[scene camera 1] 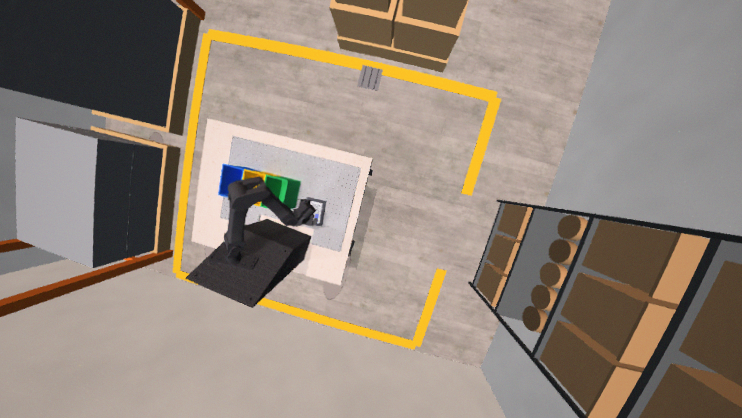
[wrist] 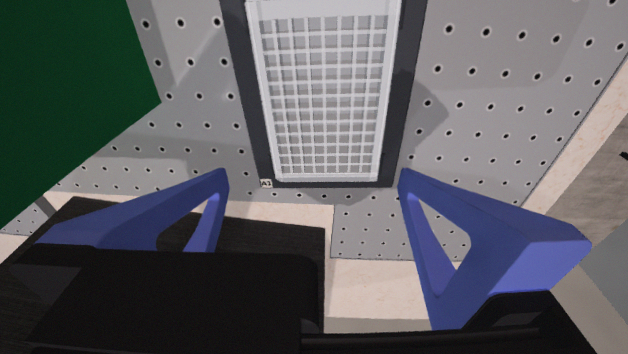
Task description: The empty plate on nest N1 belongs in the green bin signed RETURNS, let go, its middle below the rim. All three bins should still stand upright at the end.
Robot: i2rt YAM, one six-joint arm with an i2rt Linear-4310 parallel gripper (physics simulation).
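Observation:
A white plate with a grid of small square wells lies in a dark rectangular nest frame on the pegboard; a small tag at the frame's corner seems to read A1. The wells look empty. My gripper is open with nothing between its blue fingers. It is above the near end of the plate, one fingertip toward each side of the frame. The green bin stands upright left of the nest; no RETURNS sign is readable. The yellow bin and blue bin stand upright beside it, partly behind the arm.
The grey pegboard lies on a pale table. The dark wedge-shaped arm base is at the near side. The upper arm passes close to the bins in the scene view.

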